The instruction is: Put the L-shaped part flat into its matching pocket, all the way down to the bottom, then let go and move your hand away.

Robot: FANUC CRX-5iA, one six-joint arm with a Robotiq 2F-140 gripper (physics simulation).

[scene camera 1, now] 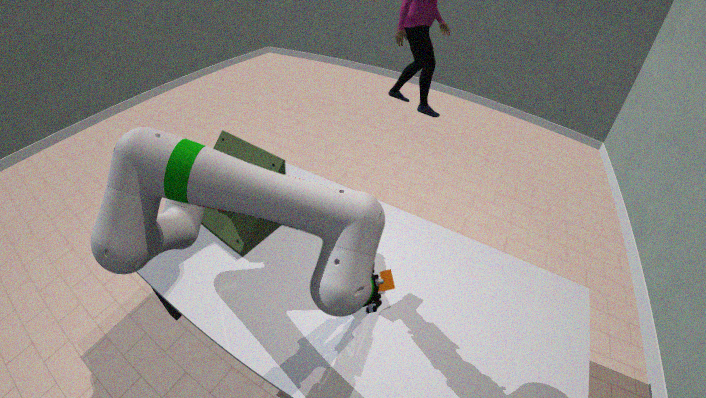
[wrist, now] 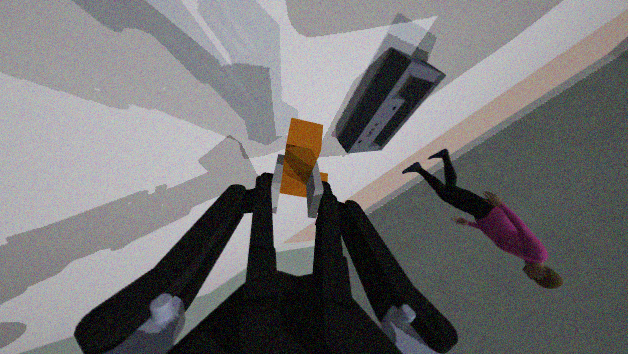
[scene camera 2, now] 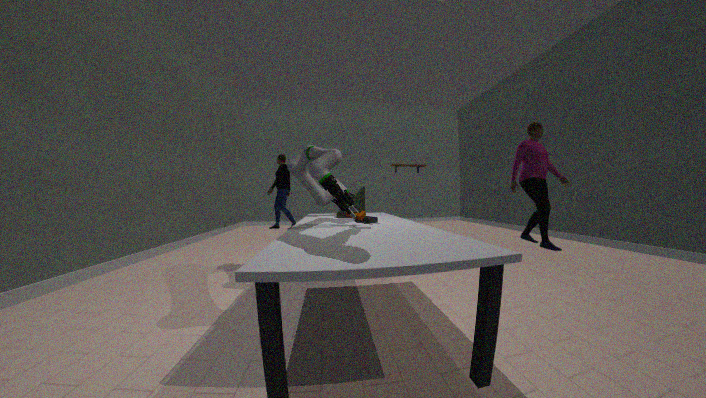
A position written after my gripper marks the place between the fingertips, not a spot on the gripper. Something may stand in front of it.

My gripper [wrist: 295,169] carries an orange L-shaped part [wrist: 304,141]; nothing else touches it.
